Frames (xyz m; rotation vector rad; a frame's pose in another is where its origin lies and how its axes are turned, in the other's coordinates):
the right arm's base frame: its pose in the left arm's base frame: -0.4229 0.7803 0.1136 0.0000 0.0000 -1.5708
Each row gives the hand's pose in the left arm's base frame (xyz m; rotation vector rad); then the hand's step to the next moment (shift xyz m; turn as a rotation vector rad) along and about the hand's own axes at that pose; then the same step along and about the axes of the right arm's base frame.
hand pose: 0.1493 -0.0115 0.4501 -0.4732 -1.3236 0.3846
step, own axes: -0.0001 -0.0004 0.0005 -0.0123 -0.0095 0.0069
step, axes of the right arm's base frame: 0.0003 -0.0005 0.0002 0.0137 -0.0093 -0.0039
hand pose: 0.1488 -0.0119 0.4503 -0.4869 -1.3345 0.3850
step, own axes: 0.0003 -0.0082 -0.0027 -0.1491 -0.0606 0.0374
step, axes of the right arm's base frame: 0.0070 0.0026 0.0043 0.1257 -0.0667 -0.0840
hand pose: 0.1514 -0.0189 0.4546 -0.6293 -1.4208 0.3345
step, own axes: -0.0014 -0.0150 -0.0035 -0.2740 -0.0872 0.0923
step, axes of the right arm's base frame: 0.0134 0.0010 0.0076 0.2069 -0.1420 -0.1680
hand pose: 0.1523 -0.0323 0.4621 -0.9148 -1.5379 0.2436
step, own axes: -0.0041 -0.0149 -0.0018 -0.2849 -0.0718 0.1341
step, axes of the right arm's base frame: 0.0132 -0.0047 0.0068 0.1893 -0.1749 -0.1946
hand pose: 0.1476 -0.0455 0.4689 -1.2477 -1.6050 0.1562
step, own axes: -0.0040 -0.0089 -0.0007 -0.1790 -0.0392 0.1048
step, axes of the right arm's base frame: 0.0074 -0.0054 0.0034 0.1069 -0.1220 -0.1351
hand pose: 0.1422 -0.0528 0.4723 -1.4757 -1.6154 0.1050
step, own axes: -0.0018 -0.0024 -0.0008 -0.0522 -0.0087 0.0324
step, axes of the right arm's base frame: 0.0025 -0.0015 0.0009 0.0295 -0.0347 -0.0421
